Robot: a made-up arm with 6 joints.
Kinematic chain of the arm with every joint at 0, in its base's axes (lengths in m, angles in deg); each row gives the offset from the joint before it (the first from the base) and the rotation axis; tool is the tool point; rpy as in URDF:
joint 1: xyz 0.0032 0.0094 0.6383 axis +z
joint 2: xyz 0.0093 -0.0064 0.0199 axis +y
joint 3: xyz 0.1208 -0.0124 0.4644 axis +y
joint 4: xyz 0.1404 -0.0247 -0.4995 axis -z
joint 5: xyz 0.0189 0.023 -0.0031 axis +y
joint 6: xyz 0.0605 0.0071 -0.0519 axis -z
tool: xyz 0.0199 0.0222 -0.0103 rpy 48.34 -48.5 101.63
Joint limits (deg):
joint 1: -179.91..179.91
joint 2: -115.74..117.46
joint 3: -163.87..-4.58
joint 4: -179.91..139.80
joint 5: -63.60..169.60
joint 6: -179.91..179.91
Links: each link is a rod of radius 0.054 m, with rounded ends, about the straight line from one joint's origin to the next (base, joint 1, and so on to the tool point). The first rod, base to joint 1, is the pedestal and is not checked.
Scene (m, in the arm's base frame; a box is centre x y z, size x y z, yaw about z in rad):
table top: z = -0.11
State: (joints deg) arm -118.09 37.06 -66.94 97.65 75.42 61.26
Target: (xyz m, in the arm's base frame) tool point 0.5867 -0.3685 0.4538
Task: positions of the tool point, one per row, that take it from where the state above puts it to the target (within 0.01 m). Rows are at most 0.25 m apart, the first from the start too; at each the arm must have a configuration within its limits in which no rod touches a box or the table.
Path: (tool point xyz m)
1: -0.2138 -0.7713 0.5020
2: -0.0109 -0.7790 0.4906
3: 0.1818 -0.7356 0.4802
4: 0.3521 -0.6466 0.4705
5: 0.4895 -0.5207 0.4616
6: 0.5867 -0.3685 0.4538

